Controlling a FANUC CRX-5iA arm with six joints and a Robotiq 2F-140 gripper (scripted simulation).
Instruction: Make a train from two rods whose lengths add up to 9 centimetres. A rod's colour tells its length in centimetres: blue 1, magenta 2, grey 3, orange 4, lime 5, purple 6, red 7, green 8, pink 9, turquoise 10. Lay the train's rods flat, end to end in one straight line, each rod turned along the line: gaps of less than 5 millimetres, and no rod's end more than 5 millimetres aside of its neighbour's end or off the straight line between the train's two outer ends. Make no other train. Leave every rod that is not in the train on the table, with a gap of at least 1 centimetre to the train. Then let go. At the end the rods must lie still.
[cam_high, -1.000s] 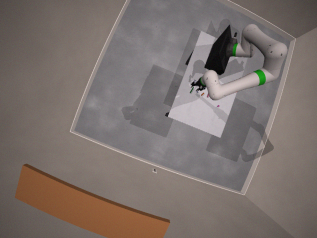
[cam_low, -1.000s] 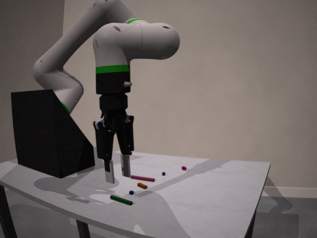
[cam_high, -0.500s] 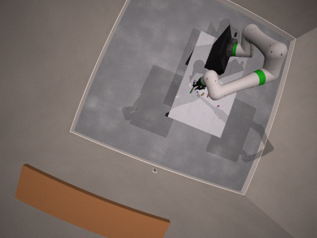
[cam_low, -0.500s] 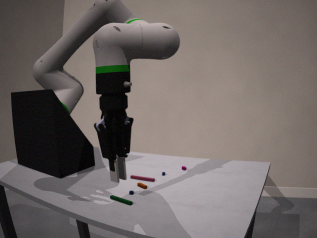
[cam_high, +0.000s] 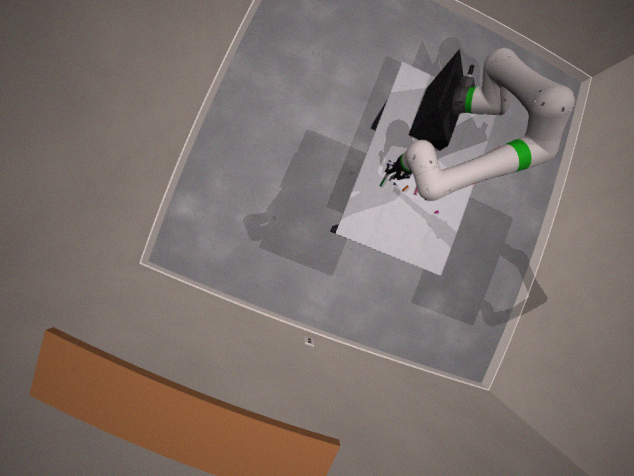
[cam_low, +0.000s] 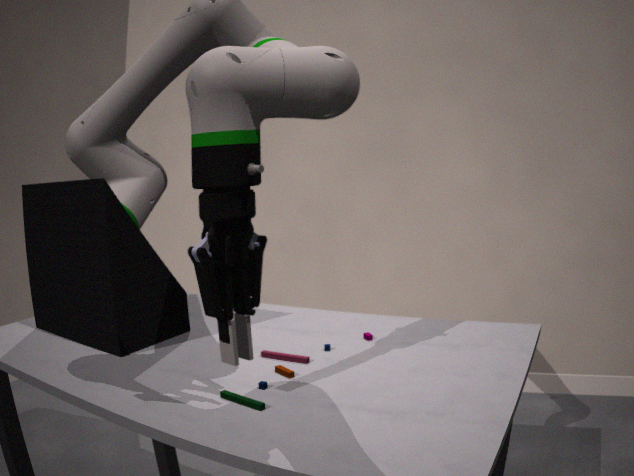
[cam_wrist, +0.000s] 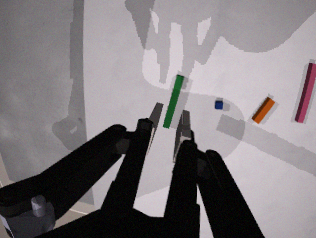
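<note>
The green rod lies 10 cm below my hand. The rest, counted from my hand: pink rod (20 cm to the left, 10 cm below, 3 cm behind); orange rod (13 cm to the left, 10 cm below); magenta rod (36 cm to the left, 10 cm below, 7 cm ahead).
</note>
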